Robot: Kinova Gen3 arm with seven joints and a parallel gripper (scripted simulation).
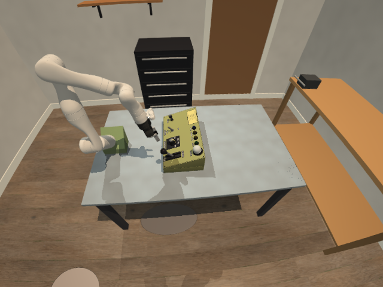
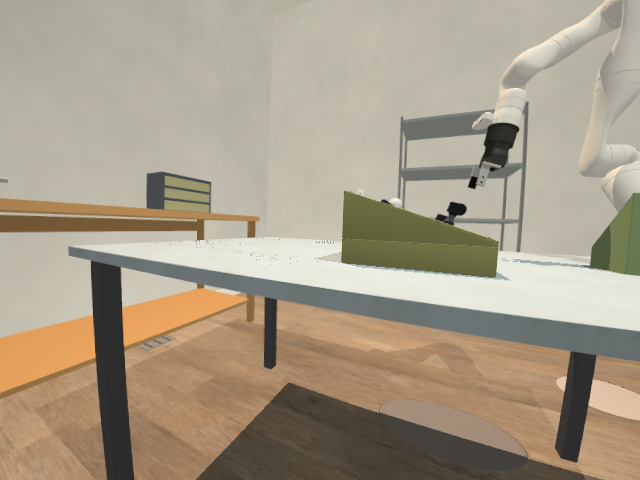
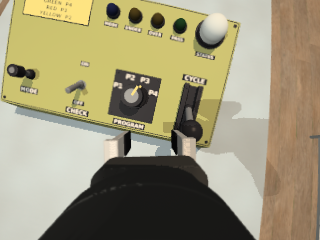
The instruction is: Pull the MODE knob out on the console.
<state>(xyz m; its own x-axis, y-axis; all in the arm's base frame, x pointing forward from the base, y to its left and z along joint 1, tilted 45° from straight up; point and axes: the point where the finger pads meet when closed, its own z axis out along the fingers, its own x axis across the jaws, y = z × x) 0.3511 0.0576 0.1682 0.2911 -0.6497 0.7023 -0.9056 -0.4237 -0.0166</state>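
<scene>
My gripper is now 7 cm short of the black mode knob, 30 cm to the right of it and 12 cm above it. Also, from my hand: olive console 11 cm ahead, 13 cm to the left, 14 cm below; then black lever 7 cm ahead, 6 cm to the right, 11 cm below; then program dial 10 cm ahead, 6 cm to the left, 12 cm below.
</scene>
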